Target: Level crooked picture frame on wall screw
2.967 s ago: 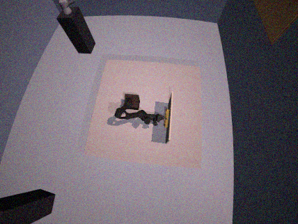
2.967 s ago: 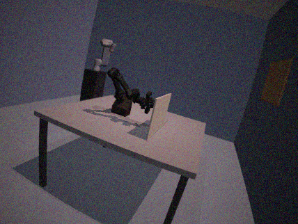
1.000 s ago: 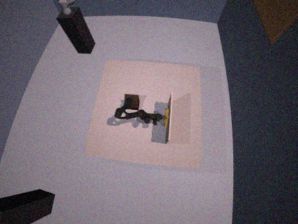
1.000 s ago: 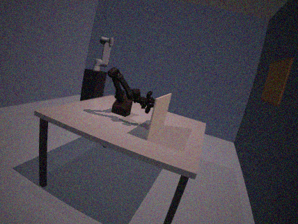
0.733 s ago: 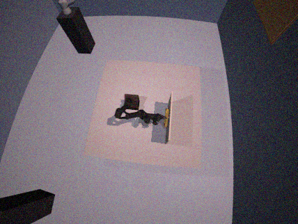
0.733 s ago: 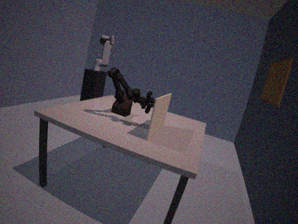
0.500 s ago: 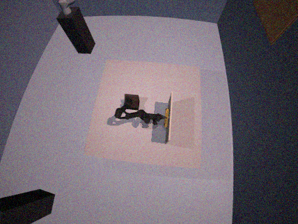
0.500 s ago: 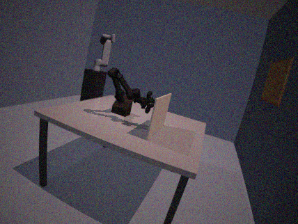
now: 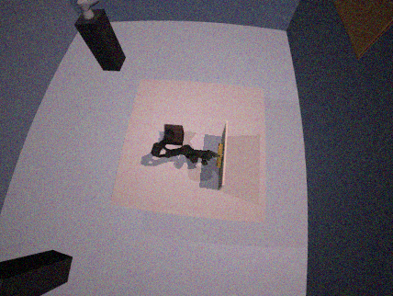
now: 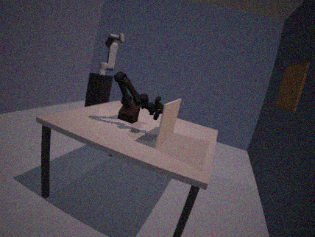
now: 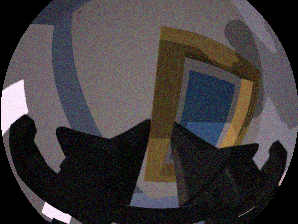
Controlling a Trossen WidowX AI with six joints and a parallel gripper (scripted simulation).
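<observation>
My gripper tip is now 50 mm above the picture frame, 20 mm to the right of it and 10 mm short of it. Round my gripper tip: upright wall panel (70 mm below, 20 mm ahead, 10 mm to the left).
</observation>
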